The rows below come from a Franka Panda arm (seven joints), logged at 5 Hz.
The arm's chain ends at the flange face. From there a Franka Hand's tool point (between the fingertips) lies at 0.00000 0.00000 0.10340 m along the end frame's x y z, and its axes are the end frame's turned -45 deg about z.
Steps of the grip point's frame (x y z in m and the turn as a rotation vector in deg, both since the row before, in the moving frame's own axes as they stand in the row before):
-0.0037 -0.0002 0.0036 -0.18 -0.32 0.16
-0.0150 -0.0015 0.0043 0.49 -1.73 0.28
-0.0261 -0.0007 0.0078 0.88 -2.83 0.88
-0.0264 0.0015 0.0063 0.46 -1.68 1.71
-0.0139 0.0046 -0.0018 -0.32 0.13 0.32
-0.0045 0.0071 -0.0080 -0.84 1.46 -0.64
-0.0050 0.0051 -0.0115 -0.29 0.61 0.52
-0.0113 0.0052 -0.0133 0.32 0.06 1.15
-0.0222 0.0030 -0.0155 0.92 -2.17 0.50
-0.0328 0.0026 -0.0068 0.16 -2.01 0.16
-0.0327 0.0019 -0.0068 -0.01 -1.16 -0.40
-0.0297 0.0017 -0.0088 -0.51 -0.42 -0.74
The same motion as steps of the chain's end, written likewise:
-0.0026 0.0018 0.0036 -0.35 -0.10 0.16
-0.0088 0.0080 0.0044 -0.88 -1.57 0.28
-0.0142 0.0155 0.0079 -1.38 -2.62 0.88
-0.0149 0.0182 0.0063 -0.86 -1.51 1.71
-0.0071 0.0128 -0.0018 -0.13 0.32 0.32
-0.0011 0.0090 -0.0080 0.44 1.63 -0.64
-0.0011 0.0075 -0.0115 0.23 0.64 0.52
-0.0040 0.0122 -0.0133 0.27 -0.18 1.15
-0.0096 0.0162 -0.0154 -0.88 -2.18 0.50
-0.0186 0.0227 -0.0067 -1.31 -1.53 0.16
-0.0203 0.0230 -0.0068 -0.83 -0.81 -0.40
-0.0199 0.0210 -0.0088 -0.66 0.06 -0.74

